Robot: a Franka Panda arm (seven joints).
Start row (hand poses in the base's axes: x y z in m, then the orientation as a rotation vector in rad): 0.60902, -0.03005, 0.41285, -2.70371, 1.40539, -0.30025
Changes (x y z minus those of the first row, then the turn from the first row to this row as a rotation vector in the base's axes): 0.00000, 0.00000, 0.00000, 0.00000, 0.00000, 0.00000; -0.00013, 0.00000, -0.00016, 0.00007, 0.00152, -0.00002; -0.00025, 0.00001, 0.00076, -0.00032, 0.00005, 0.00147; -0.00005, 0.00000, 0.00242, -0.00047, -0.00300, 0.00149; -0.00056, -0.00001, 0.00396, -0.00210, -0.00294, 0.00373; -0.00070, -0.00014, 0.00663, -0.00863, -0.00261, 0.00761; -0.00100, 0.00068, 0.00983, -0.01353, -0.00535, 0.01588; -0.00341, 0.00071, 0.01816, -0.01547, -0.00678, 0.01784; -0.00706, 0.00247, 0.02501, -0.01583, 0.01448, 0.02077; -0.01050, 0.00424, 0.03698, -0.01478, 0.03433, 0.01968; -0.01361, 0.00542, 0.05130, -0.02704, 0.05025, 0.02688; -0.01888, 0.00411, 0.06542, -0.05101, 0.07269, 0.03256; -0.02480, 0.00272, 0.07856, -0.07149, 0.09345, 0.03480; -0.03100, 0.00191, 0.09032, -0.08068, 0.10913, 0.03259; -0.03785, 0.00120, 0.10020, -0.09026, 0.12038, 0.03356; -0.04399, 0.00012, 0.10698, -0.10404, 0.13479, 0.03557; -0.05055, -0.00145, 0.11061, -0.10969, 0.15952, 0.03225
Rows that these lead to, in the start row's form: 0.60902, -0.03005, 0.41285, -2.70371, 1.40539, -0.30025; 0.60889, -0.03005, 0.41269, -2.70445, 1.40579, -0.29821; 0.60877, -0.03004, 0.41361, -2.70490, 1.40343, -0.30033; 0.60897, -0.03005, 0.41527, -2.70341, 1.40264, -0.30444; 0.60846, -0.03006, 0.41681, -2.70612, 1.39991, -0.30548; 0.60832, -0.03019, 0.41948, -2.71387, 1.39605, -0.30991; 0.60802, -0.02937, 0.42268, -2.72136, 1.38486, -0.31677; 0.60561, -0.02934, 0.43101, -2.72333, 1.38217, -0.32004; 0.60196, -0.02758, 0.43786, -2.73677, 1.38356, -0.29217; 0.59852, -0.02581, 0.44983, -2.74568, 1.38983, -0.26515; 0.59541, -0.02463, 0.46415, -2.76820, 1.38628, -0.25299; 0.59014, -0.02594, 0.47827, -2.80263, 1.38883, -0.24113; 0.58422, -0.02733, 0.49141, 2.79020, -1.37473, 0.22545; 0.57802, -0.02814, 0.50317, 2.77649, -1.36986, 0.20943; 0.57117, -0.02885, 0.51305, 2.76632, -1.36127, 0.19980; 0.56503, -0.02993, 0.51983, 2.75268, -1.34843, 0.18850; 0.55847, -0.03150, 0.52346, 2.73755, -1.34525, 0.15813
